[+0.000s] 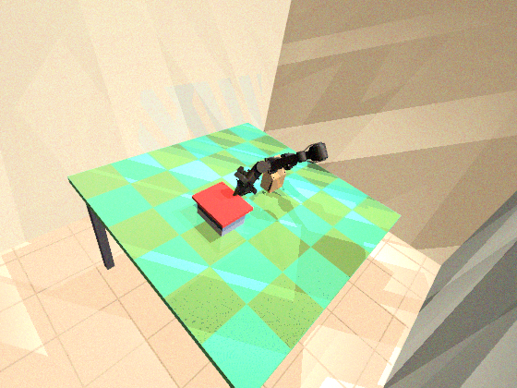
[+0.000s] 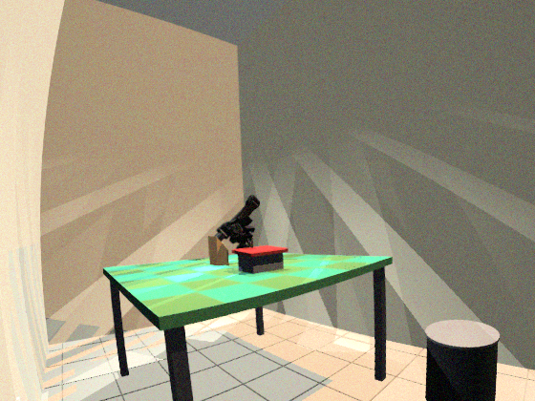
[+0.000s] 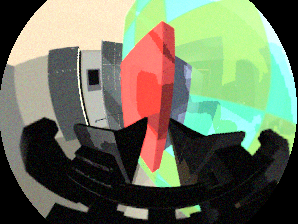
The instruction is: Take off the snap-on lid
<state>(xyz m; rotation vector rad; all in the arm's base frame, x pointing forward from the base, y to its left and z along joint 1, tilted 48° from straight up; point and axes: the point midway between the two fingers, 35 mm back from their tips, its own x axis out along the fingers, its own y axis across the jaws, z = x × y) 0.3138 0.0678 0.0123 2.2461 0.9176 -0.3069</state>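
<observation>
My gripper tip is now 8 cm short of the red lid. From my gripper tip the other things lie so: storage box 8 cm ahead, 5 cm below.
</observation>
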